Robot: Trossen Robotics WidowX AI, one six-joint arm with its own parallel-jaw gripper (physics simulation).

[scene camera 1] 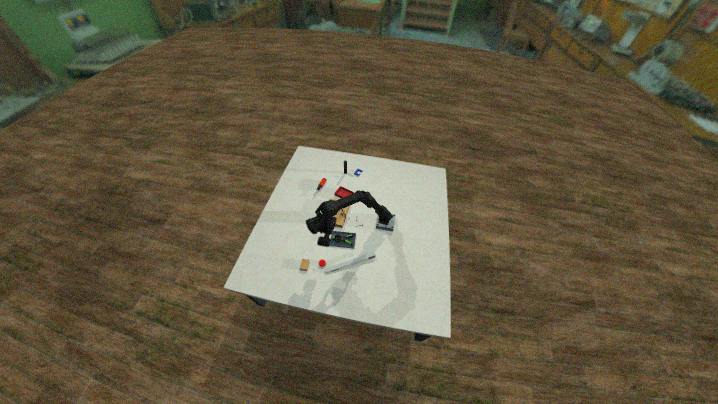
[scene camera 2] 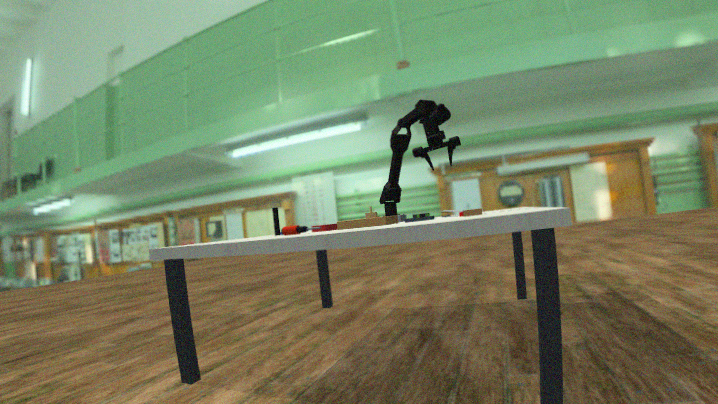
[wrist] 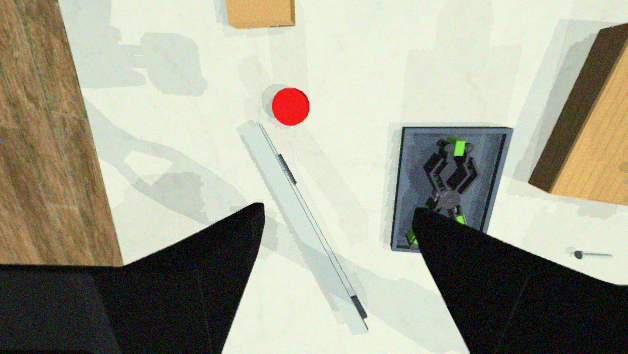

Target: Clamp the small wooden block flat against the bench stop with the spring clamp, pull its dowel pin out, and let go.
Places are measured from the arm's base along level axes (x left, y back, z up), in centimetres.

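Where they show: gripper, fingertip midpoint: [scene camera 2: 442,168] [wrist: 338,214]; arm's base, link origin: [scene camera 1: 384,220] [scene camera 2: 391,215].
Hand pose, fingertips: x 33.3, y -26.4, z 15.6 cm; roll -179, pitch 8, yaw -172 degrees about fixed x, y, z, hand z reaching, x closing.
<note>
Things, the pixels of their centre, and the offset from my fingertips. "spot": a spot on its surface instead.
- spring clamp, body centre: [wrist: 451,203] [scene camera 1: 344,237] dx -13.3, dy +4.8, dz -17.5 cm
- dark blue-grey tray, surface spot: [wrist: 457,128] spot: dx -11.0, dy -3.5, dz -17.6 cm
- thick wooden board, body centre: [scene camera 2: 368,222] [scene camera 1: 335,212] dx -30.3, dy -7.0, dz -17.4 cm
- small wooden piece, body centre: [scene camera 2: 371,215] dx -30.7, dy -2.3, dz -14.7 cm
- plain wooden block, body centre: [scene camera 2: 472,212] [scene camera 1: 304,264] dx +11.3, dy -12.0, dz -17.9 cm
- round red object, body centre: [wrist: 291,107] [scene camera 1: 322,263] dx +6.9, dy -2.4, dz -18.2 cm
- long pale bar, body centre: [wrist: 311,238] [scene camera 1: 350,262] dx +1.6, dy +13.7, dz -17.4 cm
- small screw-like piece, body centre: [wrist: 595,255] dx -31.1, dy +7.8, dz -18.6 cm
- red tray, body centre: [scene camera 2: 328,227] [scene camera 1: 344,193] dx -48.5, dy -7.0, dz -17.7 cm
- red screwdriver, body centre: [scene camera 2: 301,229] [scene camera 1: 319,187] dx -48.1, dy -26.7, dz -17.3 cm
- black cylinder, body centre: [scene camera 2: 276,221] [scene camera 1: 345,167] dx -70.4, dy -13.5, dz -13.0 cm
- blue piece, body centre: [scene camera 1: 358,172] dx -73.1, dy -3.9, dz -18.4 cm
My gripper [scene camera 2: 441,167] [wrist: 338,214] is open and empty, high above the table, fingers pointing down. The spring clamp [scene camera 1: 342,238] [wrist: 446,199], black with green tips, lies in a dark blue-grey tray [wrist: 457,128]; in the wrist view the right finger overlaps its near end. Beside the tray, a thick wooden board [scene camera 1: 339,221] [scene camera 2: 351,223] [wrist: 595,160] carries a small wooden piece [scene camera 2: 371,214] with a thin peg upright on top. Further details there, including the bench stop, are too small to tell. A plain wooden block [scene camera 1: 304,264] [scene camera 2: 471,212] [wrist: 262,12] stands apart on the table.
A round red object [scene camera 1: 322,263] [wrist: 290,106] and a long pale bar [scene camera 1: 346,264] [wrist: 305,225] lie near the tray. A small screw-like piece [wrist: 579,254] lies near the board. A red tray [scene camera 1: 343,192], a red screwdriver [scene camera 1: 321,183], a black cylinder [scene camera 1: 345,167] and a blue piece [scene camera 1: 357,172] are farther off.
</note>
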